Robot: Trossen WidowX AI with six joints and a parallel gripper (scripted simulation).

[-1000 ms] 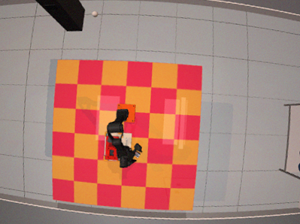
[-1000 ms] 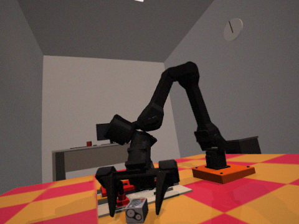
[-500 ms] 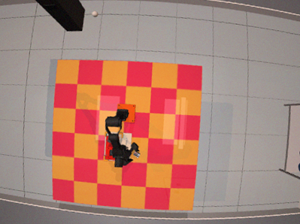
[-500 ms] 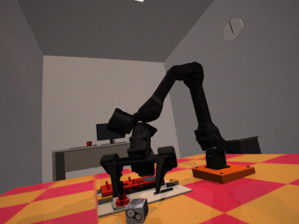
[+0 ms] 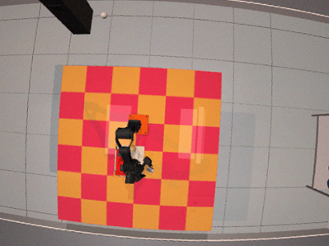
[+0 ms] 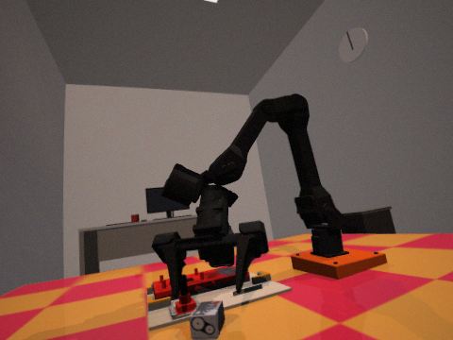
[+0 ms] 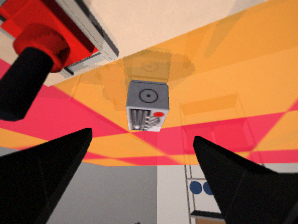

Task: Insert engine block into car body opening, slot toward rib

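My gripper tip is now 10 mm short of the engine block and 30 mm above it.
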